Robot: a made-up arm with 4 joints. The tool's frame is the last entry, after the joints. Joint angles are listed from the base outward.
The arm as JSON. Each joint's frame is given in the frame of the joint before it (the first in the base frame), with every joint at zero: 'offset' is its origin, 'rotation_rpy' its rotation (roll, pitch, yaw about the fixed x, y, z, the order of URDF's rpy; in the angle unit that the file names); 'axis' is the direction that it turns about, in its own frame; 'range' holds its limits. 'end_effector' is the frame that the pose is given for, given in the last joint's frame.
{
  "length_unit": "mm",
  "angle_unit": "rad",
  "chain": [
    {
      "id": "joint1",
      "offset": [
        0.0,
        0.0,
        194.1
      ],
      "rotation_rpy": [
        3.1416,
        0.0,
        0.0
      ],
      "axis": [
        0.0,
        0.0,
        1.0
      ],
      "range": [
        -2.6,
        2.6
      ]
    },
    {
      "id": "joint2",
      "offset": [
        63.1,
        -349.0,
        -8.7
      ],
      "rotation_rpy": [
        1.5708,
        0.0,
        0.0
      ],
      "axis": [
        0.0,
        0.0,
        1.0
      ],
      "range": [
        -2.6,
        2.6
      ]
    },
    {
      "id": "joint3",
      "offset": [
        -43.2,
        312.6,
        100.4
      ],
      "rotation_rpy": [
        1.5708,
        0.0,
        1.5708
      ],
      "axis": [
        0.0,
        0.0,
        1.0
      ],
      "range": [
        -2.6,
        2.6
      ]
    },
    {
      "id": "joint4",
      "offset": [
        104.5,
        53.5,
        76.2
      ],
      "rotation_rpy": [
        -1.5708,
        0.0,
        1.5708
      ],
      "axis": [
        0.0,
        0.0,
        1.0
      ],
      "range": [
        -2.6,
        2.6
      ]
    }
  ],
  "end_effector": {
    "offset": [
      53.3,
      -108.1,
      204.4
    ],
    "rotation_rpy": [
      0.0,
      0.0,
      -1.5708
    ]
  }
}
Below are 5 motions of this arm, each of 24 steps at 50 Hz.
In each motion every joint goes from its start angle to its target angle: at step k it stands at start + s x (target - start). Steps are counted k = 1, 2, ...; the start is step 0. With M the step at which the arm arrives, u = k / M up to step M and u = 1 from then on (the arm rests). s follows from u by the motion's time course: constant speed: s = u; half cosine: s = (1 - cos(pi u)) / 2; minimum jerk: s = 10 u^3 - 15 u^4 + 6 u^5.
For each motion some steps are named. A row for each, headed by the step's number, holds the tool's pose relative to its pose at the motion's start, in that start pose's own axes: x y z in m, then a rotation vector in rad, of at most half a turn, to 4 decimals.
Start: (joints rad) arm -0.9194 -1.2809 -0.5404 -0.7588
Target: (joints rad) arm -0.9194 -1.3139 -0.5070 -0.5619
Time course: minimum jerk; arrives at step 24
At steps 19, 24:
19: -0.0023 0.0200 0.0053 0.0411 -0.0017 0.1687
24: -0.0026 0.0213 0.0058 0.0440 -0.0021 0.1804

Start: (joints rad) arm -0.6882 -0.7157 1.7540 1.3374
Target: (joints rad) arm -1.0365 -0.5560 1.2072 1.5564
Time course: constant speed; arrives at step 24
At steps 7, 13, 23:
7: 0.0222 0.0477 -0.0459 0.0526 0.1072 0.0094
13: 0.0417 0.0916 -0.0806 0.1116 0.2002 0.0267
23: 0.0745 0.1708 -0.1273 0.2365 0.3536 0.0763

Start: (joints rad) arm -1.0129 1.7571 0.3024 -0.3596
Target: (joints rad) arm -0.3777 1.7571 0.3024 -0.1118
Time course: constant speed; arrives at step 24
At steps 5, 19, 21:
5: -0.0266 0.0340 0.0568 0.1205 0.0495 0.0750
19: -0.0884 0.0844 0.2423 0.4716 0.1550 0.2811
21: -0.0953 0.0857 0.2709 0.5234 0.1661 0.3096

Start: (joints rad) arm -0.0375 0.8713 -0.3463 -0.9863
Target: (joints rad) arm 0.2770 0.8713 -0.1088 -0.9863
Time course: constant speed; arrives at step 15
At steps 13, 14, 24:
13: 0.0982 0.0302 0.0804 0.1929 0.3686 -0.1712
14: 0.1064 0.0316 0.0855 0.2089 0.3961 -0.1849
24: 0.1146 0.0328 0.0904 0.2250 0.4235 -0.1987

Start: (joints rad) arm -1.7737 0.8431 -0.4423 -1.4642
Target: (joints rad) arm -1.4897 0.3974 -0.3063 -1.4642
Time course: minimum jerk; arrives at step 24
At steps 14, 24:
14: 0.0745 0.0999 0.0761 0.2335 0.1839 -0.2444
24: 0.1280 0.1439 0.1120 0.3577 0.2630 -0.3797

